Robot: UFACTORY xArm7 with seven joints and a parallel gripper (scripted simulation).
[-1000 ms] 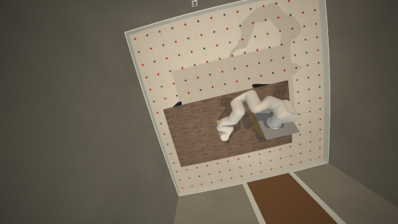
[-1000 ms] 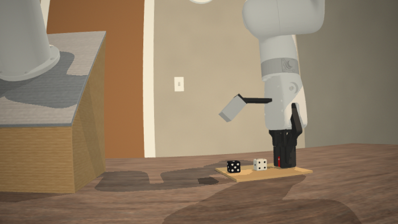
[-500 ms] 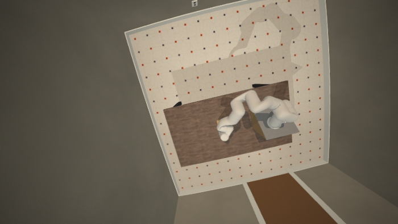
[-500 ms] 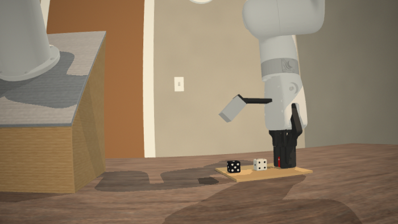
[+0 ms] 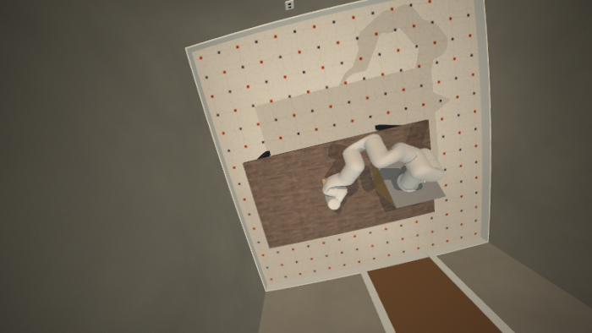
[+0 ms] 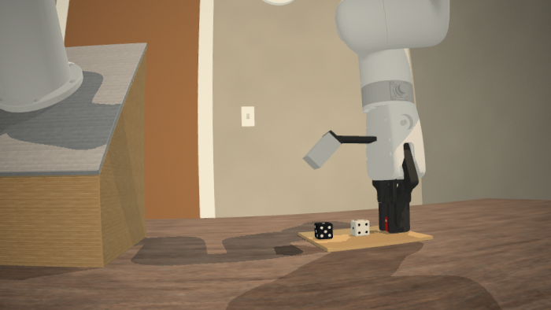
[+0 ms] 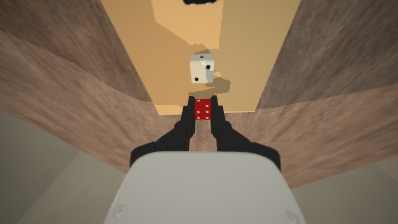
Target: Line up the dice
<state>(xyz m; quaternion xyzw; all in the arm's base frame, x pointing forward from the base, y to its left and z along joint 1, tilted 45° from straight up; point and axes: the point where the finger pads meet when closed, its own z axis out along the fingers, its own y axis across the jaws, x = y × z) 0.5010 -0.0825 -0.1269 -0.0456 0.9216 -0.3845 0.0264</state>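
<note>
Now: the red die 1 cm below my hand. Round my hand: tan mat: 5 cm behind, 2 cm below.
</note>
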